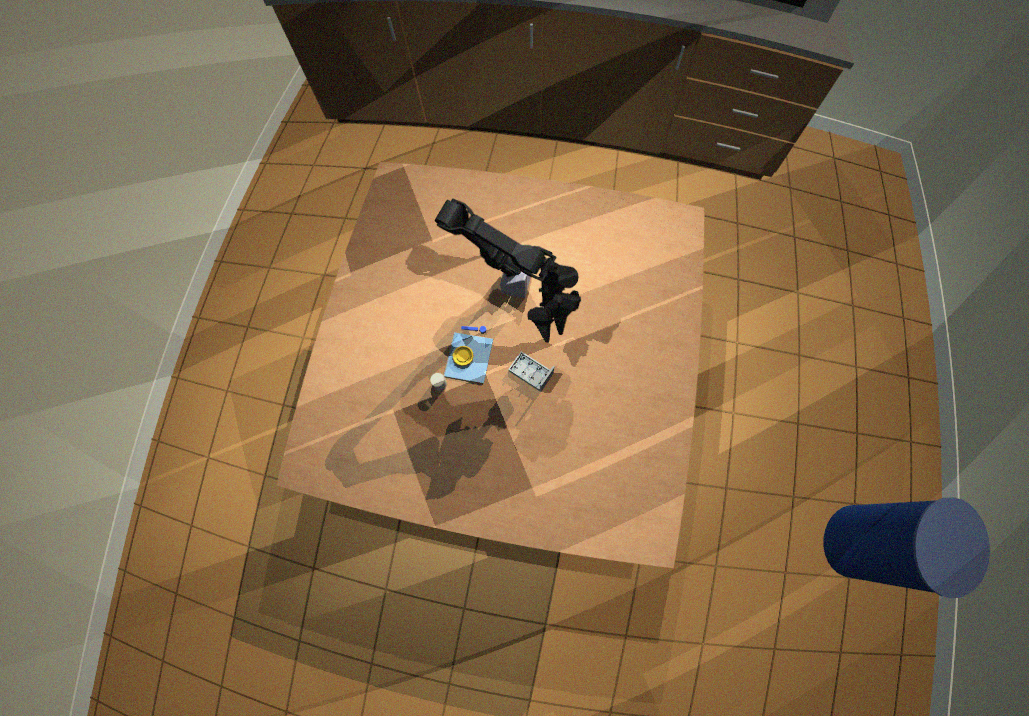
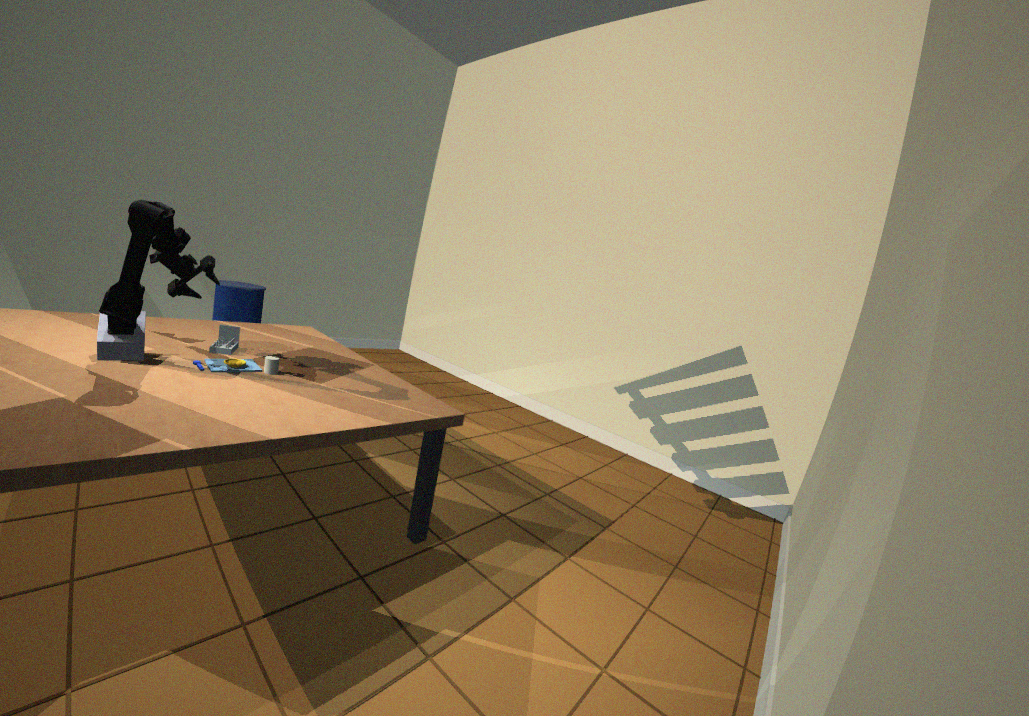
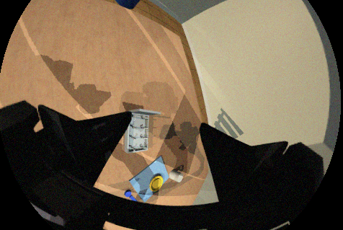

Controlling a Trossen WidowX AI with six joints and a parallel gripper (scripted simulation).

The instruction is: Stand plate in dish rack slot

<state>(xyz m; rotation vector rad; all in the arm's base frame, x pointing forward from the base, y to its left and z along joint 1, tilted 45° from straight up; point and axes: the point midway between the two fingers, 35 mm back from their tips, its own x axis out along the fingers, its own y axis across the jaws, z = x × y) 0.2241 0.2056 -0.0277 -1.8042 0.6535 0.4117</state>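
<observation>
My gripper tip is now 280 mm to the left of the yellow plate, 190 mm above it and 60 mm short of it. Also, from my gripper tip: grey dish rack 180 mm below, 60 mm ahead, 50 mm to the right; then white cup 330 mm to the right, 180 mm below, 160 mm ahead; then blue spoon 260 mm to the right, 200 mm below, 50 mm behind.
</observation>
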